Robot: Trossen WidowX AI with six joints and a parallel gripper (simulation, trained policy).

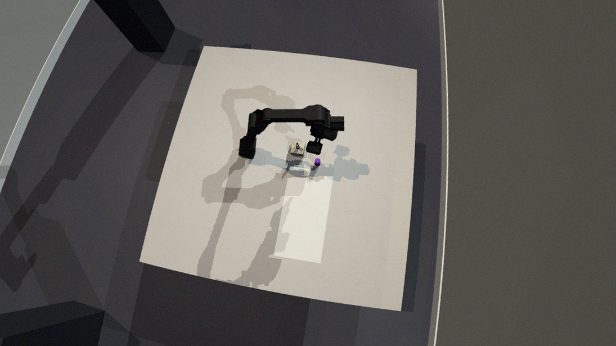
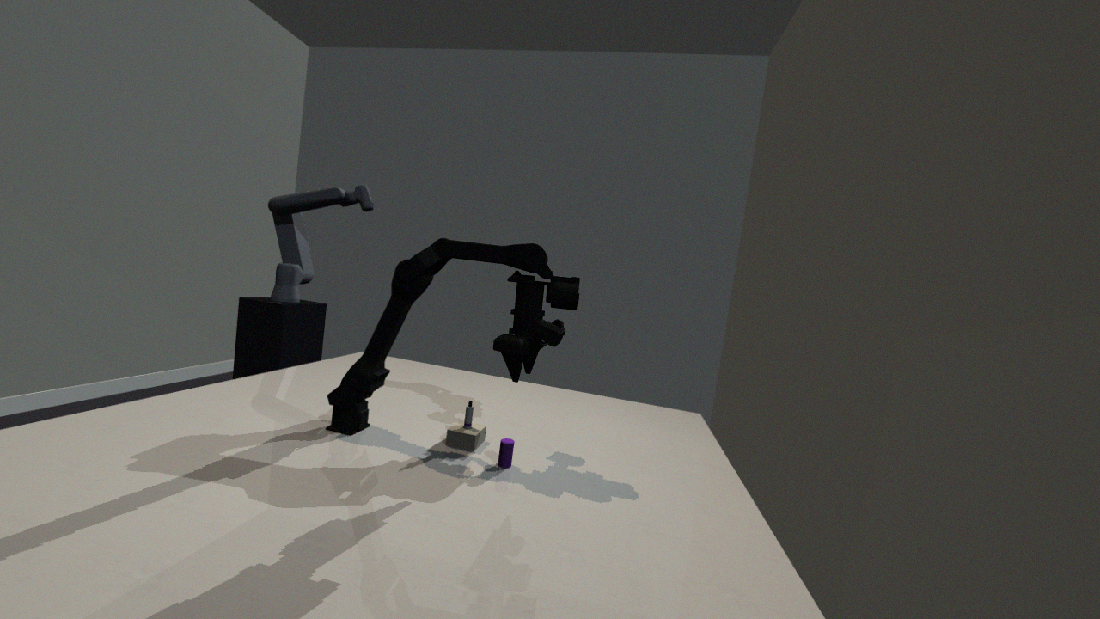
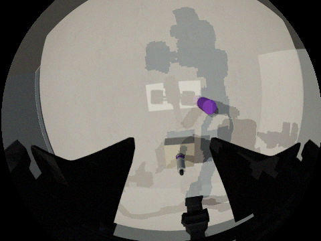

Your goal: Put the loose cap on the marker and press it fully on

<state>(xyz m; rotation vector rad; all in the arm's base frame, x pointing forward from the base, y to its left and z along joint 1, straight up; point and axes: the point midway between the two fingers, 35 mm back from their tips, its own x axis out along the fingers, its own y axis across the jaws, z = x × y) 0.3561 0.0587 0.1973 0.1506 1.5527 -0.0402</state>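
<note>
The purple cap is 7 cm to the right of my gripper tip and 14 cm below it. Also, from my gripper tip: marker: 10 cm behind, 1 cm to the right, 9 cm below; then holder block: 10 cm behind, 1 cm to the right, 15 cm below.
</note>
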